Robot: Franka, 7 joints.
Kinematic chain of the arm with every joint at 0, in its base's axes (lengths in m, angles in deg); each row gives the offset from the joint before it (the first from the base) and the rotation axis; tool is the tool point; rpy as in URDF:
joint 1: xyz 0 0 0.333 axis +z
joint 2: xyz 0 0 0 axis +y
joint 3: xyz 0 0 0.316 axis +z
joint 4: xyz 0.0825 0 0 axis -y
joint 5: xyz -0.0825 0 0.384 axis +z
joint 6: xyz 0 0 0 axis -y
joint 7: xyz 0.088 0 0 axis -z
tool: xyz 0 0 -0.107 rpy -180 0 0
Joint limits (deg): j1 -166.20..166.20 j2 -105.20..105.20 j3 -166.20..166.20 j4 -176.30..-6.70 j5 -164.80..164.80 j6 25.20..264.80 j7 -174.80..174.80
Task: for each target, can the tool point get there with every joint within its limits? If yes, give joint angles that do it. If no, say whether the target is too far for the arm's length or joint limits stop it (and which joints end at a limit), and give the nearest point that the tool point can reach.
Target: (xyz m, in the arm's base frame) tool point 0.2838 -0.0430 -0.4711
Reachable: no: joint limits stop it (at a limit: joint 2) | nearest point 0.2832 -0.0429 -0.3608 | short by 0.110 m
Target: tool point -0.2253 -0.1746 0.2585
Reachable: yes | joints -45.37 -10.61 -83.76 -150.07 -36.28 69.30 -130.86
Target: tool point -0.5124 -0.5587 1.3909
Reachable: no: too far | nearest point -0.3378 -0.3683 1.0303 | short by 0.444 m
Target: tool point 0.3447 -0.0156 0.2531
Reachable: yes | joints -59.40 10.13 69.11 -143.16 -42.26 76.37 -120.33
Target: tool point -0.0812 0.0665 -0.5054
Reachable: no: joint limits stop it (at a limit: joint 2) | nearest point -0.1143 0.0936 -0.3432 | short by 0.168 m
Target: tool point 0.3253 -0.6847 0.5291
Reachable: yes | joints -98.05 65.07 93.12 -54.31 -90.61 87.11 -7.84
